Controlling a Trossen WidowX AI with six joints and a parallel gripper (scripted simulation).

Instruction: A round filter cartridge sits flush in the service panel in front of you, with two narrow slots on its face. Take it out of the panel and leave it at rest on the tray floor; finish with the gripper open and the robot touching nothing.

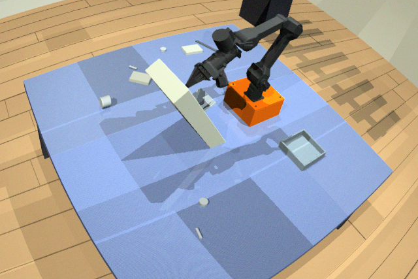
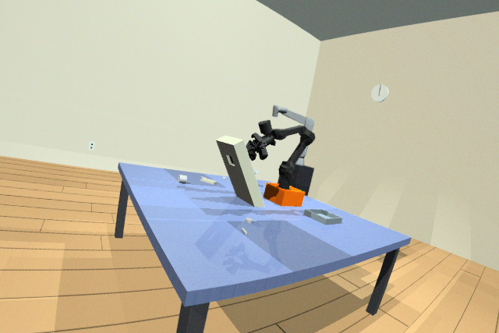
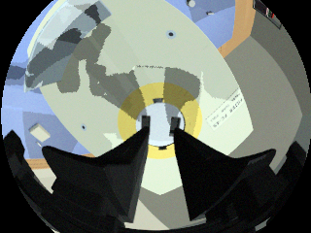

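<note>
Right now my gripper tip is 2 cm short of the white round filter cartridge and 2 cm above it. Round my gripper tip: cream service panel 3 cm behind, 9 cm below; grey tray 41 cm behind, 29 cm to the left, 24 cm below.
</note>
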